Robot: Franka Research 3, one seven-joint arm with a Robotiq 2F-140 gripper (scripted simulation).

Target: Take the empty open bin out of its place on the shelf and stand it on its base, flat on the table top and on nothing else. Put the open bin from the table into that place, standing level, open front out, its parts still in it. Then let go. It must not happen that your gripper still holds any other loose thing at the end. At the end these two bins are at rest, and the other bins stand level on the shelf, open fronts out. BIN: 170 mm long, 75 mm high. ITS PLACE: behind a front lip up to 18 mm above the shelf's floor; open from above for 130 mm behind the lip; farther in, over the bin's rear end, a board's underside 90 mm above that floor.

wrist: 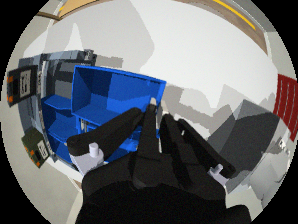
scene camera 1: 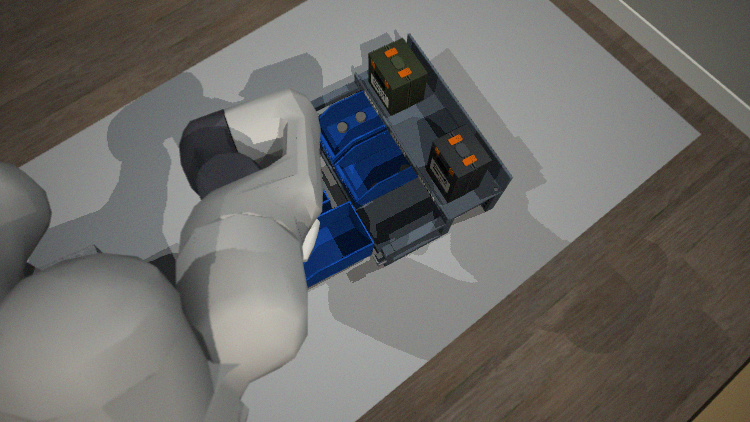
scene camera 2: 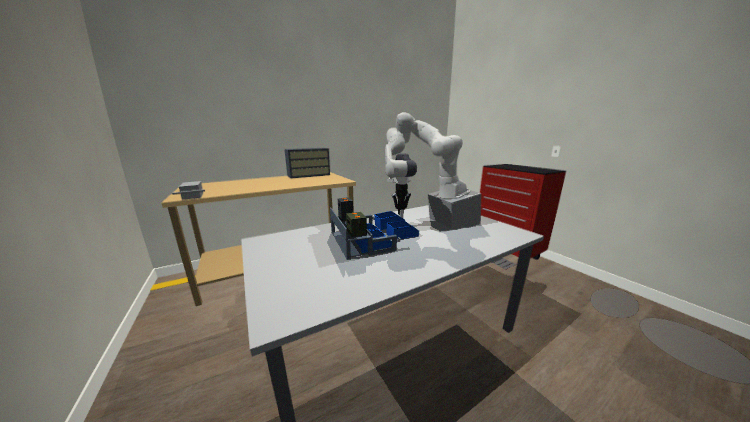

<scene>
In view: the gripper [wrist: 156, 105], a blue bin [scene camera 1: 343, 240], a blue bin [scene camera 1: 378, 159] and a blue bin [scene camera 1: 335, 143].
</scene>
